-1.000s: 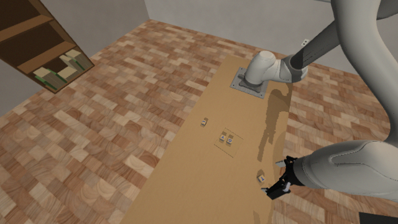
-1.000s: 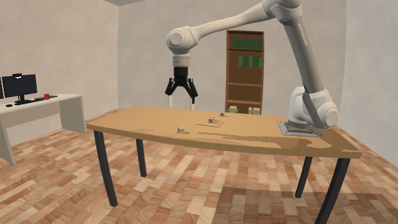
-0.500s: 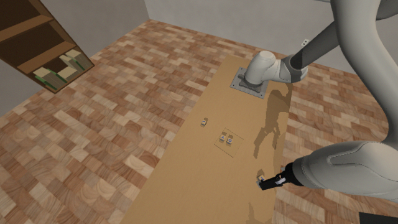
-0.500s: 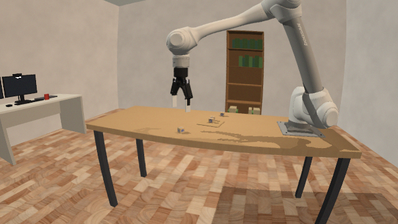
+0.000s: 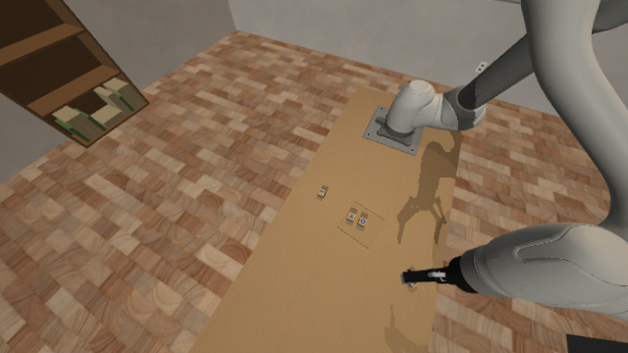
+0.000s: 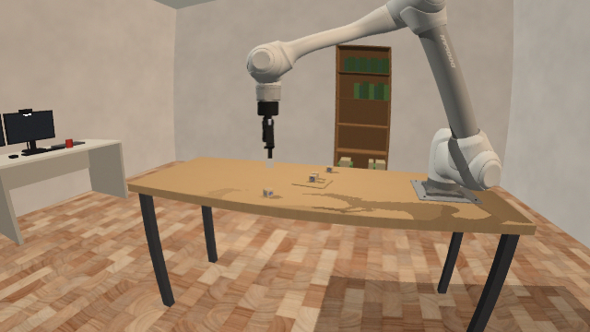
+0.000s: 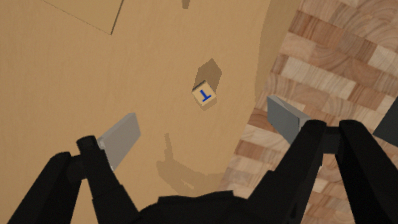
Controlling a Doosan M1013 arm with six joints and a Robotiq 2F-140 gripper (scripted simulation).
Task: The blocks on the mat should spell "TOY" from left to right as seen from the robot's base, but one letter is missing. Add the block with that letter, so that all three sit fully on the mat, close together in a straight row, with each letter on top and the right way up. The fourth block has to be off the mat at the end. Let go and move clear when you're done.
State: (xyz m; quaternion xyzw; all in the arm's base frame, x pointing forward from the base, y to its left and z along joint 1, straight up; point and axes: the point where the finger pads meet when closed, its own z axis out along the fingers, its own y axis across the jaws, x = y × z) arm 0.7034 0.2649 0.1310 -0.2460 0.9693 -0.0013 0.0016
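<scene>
My gripper is now 120 mm above the T block. From my hand the other things lie so: O block 110 mm behind, 230 mm to the right, 120 mm below; then thin mat 110 mm behind, 230 mm to the right, 130 mm below; then Y block 110 mm behind, 280 mm to the right, 120 mm below.
</scene>
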